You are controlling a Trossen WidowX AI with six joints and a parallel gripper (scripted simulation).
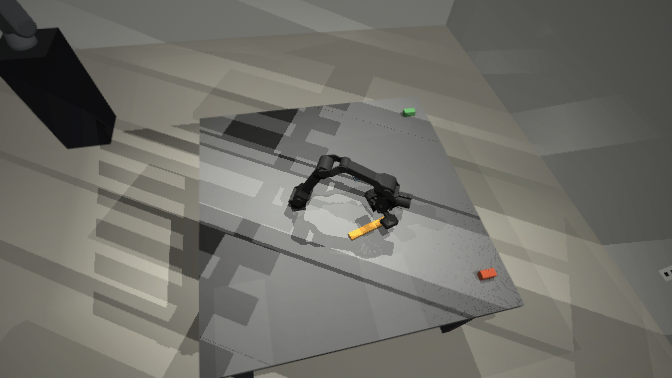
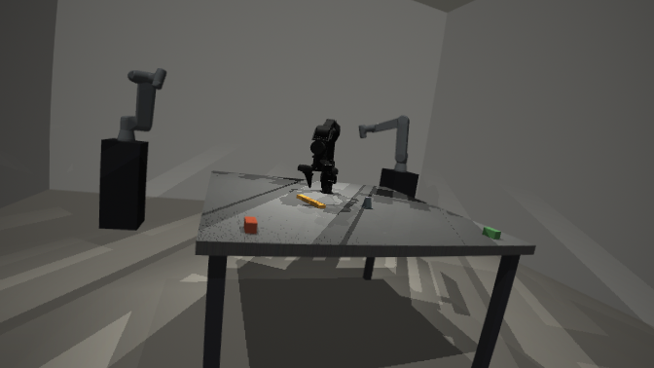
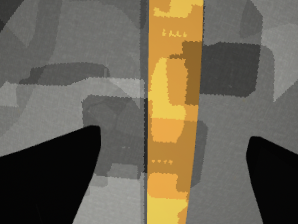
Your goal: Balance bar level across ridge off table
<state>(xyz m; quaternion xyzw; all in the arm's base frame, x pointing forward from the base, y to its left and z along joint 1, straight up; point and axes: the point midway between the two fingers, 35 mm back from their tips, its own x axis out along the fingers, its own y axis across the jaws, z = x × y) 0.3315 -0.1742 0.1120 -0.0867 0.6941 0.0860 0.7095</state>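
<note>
Right now my gripper tip is 3 cm past the orange bar, 1 cm to the left of it and 7 cm above it. Also, from my gripper tip: green block 41 cm ahead, 67 cm to the left, 6 cm below; then red block 41 cm ahead, 33 cm to the right, 6 cm below.
</note>
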